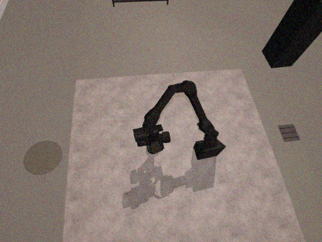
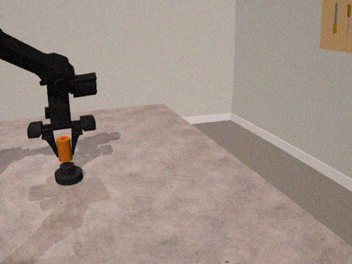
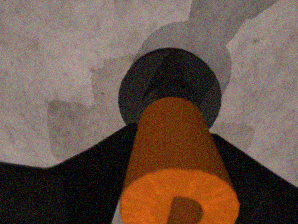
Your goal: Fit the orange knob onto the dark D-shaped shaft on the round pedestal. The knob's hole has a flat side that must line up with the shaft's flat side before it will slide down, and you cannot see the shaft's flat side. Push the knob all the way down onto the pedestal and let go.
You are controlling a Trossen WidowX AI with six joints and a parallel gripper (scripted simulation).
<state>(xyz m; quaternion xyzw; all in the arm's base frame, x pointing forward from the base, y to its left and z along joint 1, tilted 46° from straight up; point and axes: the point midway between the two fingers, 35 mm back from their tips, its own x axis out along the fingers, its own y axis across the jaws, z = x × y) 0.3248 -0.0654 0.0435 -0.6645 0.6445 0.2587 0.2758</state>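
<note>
My gripper tip is now 2 cm below the orange knob. Round my gripper tip: dark round pedestal (4 cm below).
</note>
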